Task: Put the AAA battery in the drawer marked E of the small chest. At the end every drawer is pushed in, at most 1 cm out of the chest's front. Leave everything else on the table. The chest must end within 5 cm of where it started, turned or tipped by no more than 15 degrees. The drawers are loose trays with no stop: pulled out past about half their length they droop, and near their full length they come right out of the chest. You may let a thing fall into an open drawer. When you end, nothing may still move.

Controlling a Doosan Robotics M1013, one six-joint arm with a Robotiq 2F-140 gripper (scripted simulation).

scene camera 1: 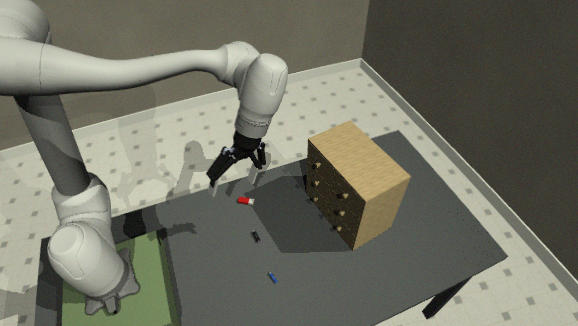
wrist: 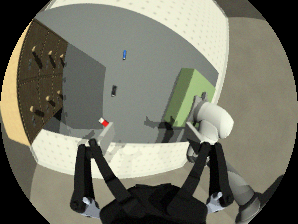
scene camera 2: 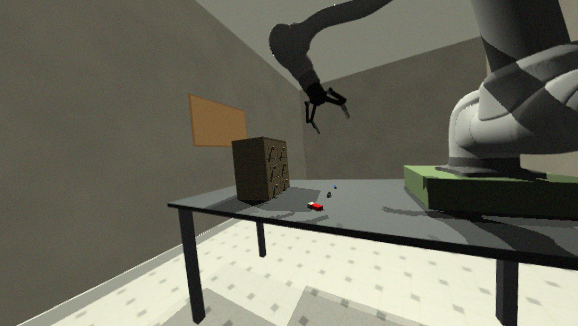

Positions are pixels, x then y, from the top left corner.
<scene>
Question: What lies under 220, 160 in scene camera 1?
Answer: The gripper.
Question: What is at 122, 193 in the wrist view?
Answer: The gripper.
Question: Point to a wooden chest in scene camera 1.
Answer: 375, 176
</scene>
